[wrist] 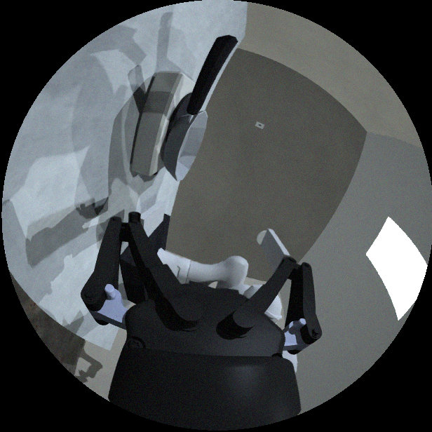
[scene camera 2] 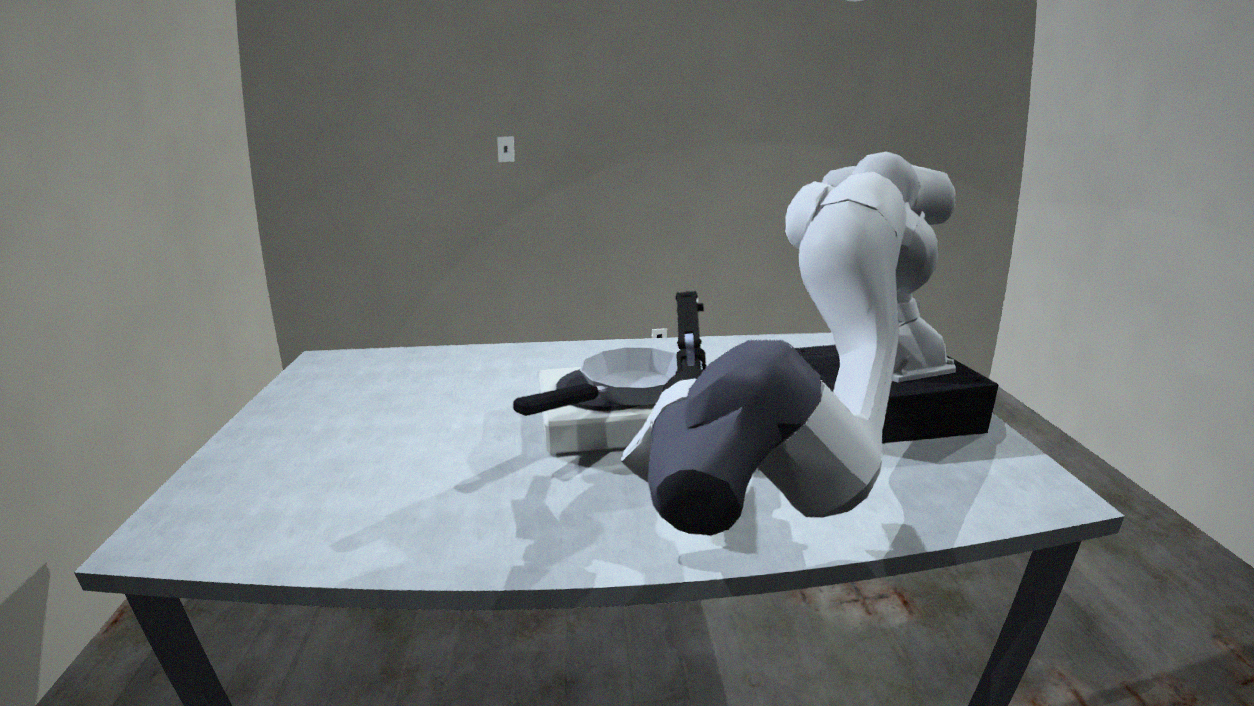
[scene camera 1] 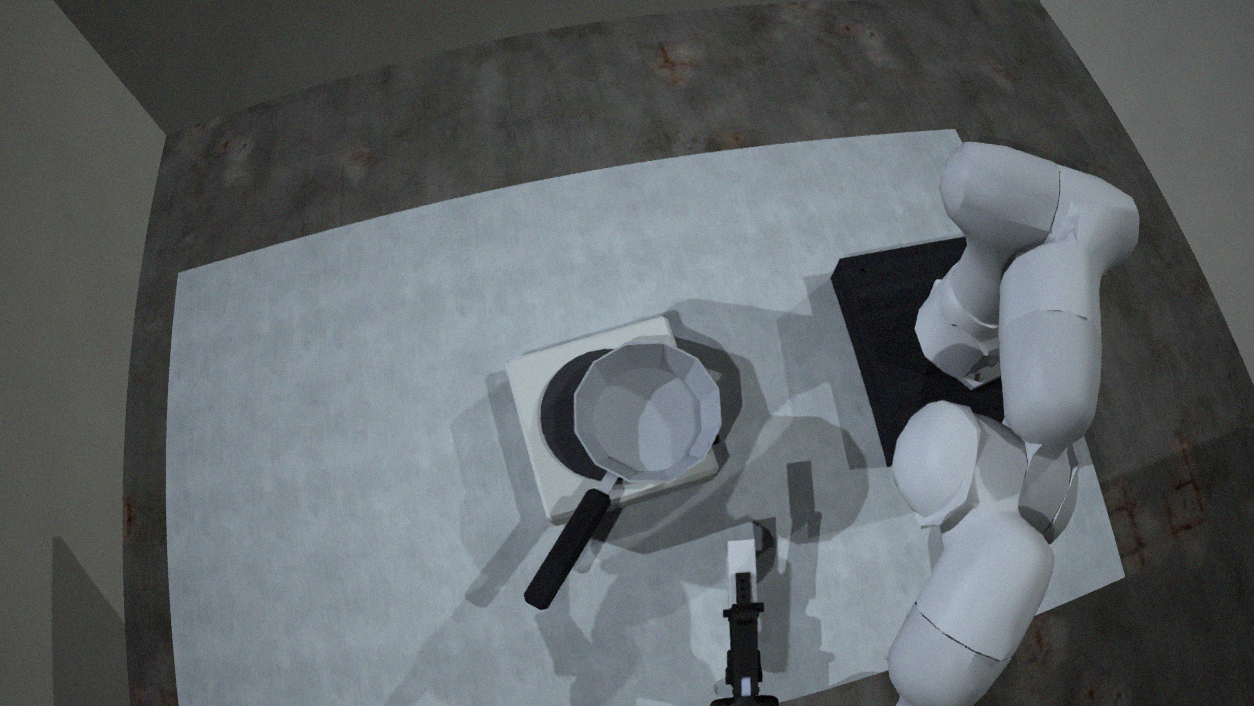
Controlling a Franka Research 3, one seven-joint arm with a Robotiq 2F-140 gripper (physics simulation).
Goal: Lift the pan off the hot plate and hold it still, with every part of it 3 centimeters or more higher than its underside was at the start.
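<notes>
The grey pan (scene camera 1: 647,412) (scene camera 2: 630,368) (wrist: 186,145) sits upright on the cream hot plate (scene camera 1: 529,394) (scene camera 2: 587,431) (wrist: 155,125), off-centre on its dark round disc. The pan's black handle (scene camera 1: 568,548) (scene camera 2: 554,399) (wrist: 214,75) sticks out past the hot plate toward the lower left in scene camera 1. My gripper (scene camera 1: 741,561) (wrist: 215,224) is open and empty, apart from the pan, at the lower right of it in scene camera 1. It points sideways, one finger above the other. In scene camera 2 the arm hides its lower part.
The white arm (scene camera 1: 974,570) (scene camera 2: 846,254) reaches from the black base block (scene camera 1: 864,350) (scene camera 2: 938,410) at the right of the table (scene camera 1: 307,350) (scene camera 2: 289,473). In scene camera 2 its wrist covers the hot plate's right side. The table's near edge lies below the gripper in scene camera 1.
</notes>
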